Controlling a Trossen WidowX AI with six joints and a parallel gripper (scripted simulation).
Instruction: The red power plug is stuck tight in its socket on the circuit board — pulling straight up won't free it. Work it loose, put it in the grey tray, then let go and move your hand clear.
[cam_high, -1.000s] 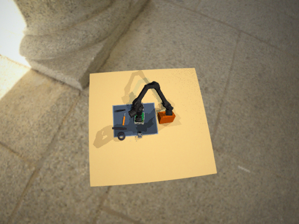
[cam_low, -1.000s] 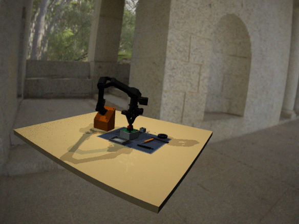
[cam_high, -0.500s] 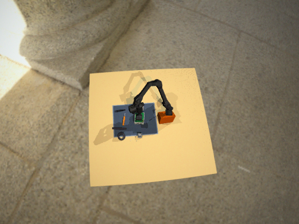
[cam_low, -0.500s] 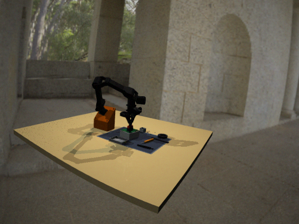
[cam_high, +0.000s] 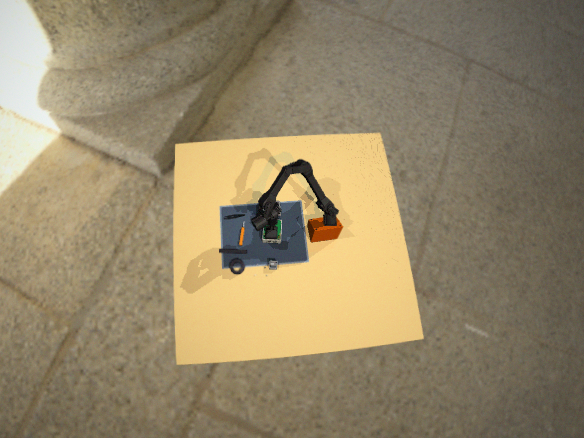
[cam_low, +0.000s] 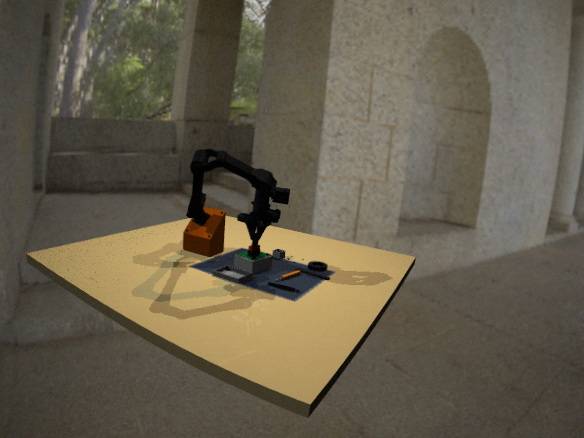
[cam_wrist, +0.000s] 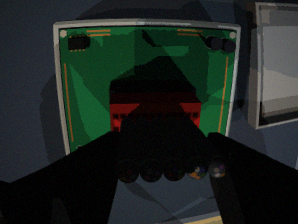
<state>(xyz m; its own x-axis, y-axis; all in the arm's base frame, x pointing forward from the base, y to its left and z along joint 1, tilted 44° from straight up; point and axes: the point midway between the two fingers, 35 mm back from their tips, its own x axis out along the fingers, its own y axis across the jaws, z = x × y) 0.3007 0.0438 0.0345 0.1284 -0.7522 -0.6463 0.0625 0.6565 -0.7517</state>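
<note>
The red power plug is 30 mm below my gripper tip. Also, from my gripper tip: blue mat: 50 mm ahead, 110 mm below; then black bar: 210 mm ahead, 110 mm to the left, 110 mm below.
</note>
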